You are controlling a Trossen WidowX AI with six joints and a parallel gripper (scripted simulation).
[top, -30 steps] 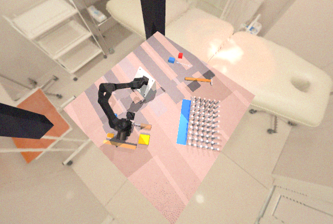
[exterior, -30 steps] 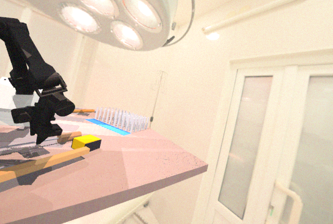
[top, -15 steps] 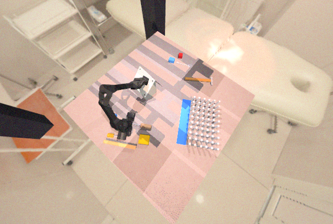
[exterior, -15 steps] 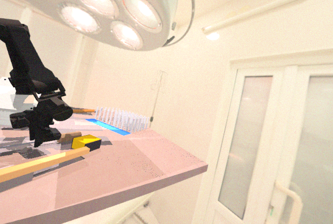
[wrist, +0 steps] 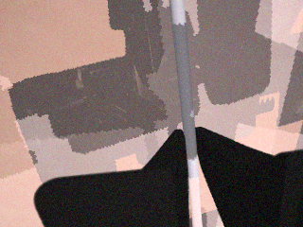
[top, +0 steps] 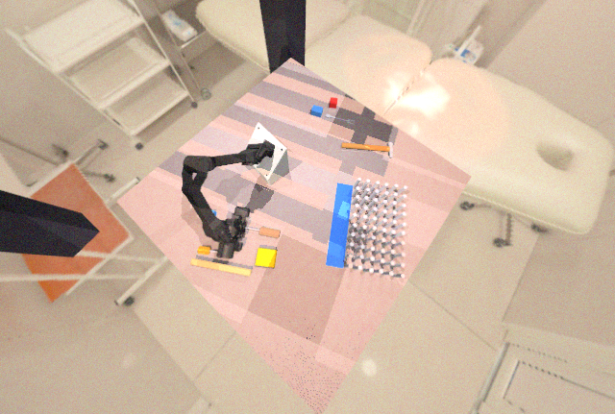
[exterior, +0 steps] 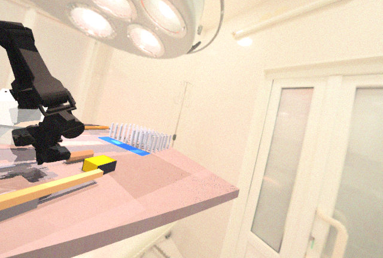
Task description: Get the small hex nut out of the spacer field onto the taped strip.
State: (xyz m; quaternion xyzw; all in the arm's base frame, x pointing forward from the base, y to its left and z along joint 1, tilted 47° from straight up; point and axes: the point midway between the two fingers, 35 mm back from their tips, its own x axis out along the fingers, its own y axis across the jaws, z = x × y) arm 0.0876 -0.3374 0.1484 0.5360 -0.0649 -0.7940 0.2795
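Right now the hook tool is 20 mm ahead of my gripper tip and 10 mm to the left of it. Round my gripper tip: grey fork-like tool (20 mm ahead, 790 mm to the left, 10 mm below); then blue taped strip (350 mm ahead, 290 mm to the left, 20 mm below); then yellow block (170 mm ahead, 40 mm to the right).
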